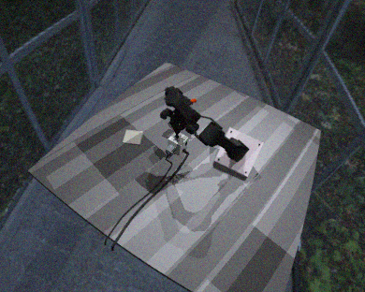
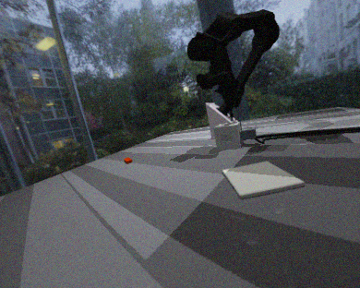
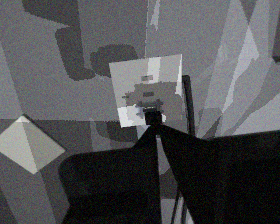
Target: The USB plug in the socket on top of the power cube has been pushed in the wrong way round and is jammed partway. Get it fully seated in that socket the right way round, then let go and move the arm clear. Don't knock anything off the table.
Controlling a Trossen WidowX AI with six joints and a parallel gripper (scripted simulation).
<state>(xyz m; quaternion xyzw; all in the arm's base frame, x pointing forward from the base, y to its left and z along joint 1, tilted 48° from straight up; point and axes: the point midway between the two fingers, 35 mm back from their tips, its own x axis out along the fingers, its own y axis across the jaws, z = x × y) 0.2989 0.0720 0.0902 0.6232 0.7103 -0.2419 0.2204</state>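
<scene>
My gripper tip is 2 cm above the dark USB plug. The rest, counted from my gripper tip: orange object (40 cm to the right, 16 cm ahead, 12 cm below); pale flat pad (23 cm ahead, 12 cm below, 8 cm to the left).
</scene>
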